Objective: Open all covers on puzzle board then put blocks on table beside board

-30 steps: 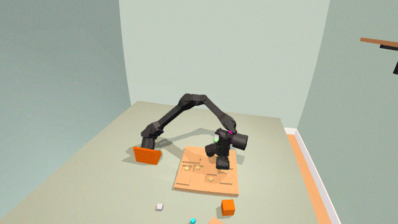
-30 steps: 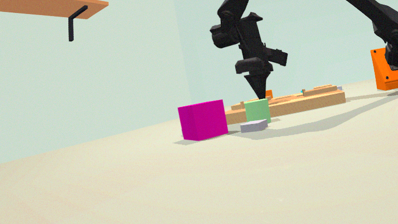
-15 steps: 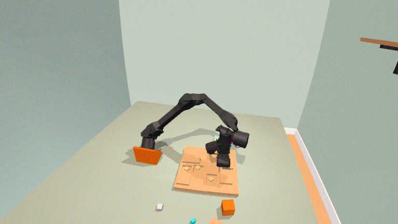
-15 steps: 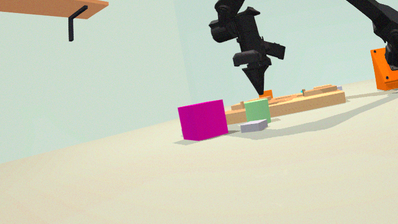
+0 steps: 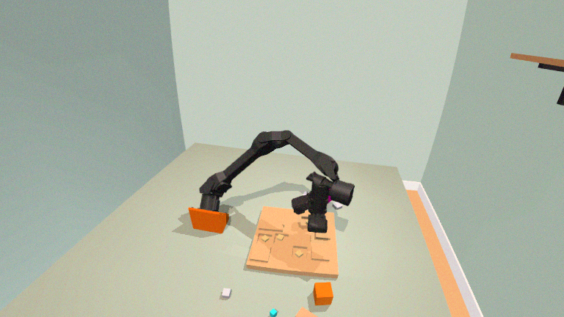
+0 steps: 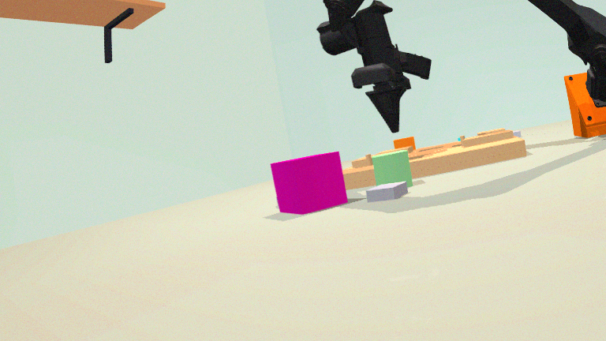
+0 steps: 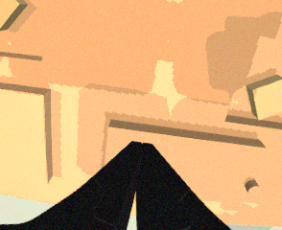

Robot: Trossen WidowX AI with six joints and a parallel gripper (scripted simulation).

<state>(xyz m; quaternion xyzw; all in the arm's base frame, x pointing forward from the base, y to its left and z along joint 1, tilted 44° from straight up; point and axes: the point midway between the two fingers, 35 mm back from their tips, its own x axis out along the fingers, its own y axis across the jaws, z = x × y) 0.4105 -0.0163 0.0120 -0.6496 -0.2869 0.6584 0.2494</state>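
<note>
My gripper tip is now 7 cm past the tan puzzle board, 3 cm to the left of it and 4 cm above it. Also, from my gripper tip: tan piece 30 cm to the right, 6 cm below; then orange cube 4 cm ahead, 23 cm to the right, 4 cm below; then green block 3 cm behind, 19 cm to the left, 4 cm below.
</note>
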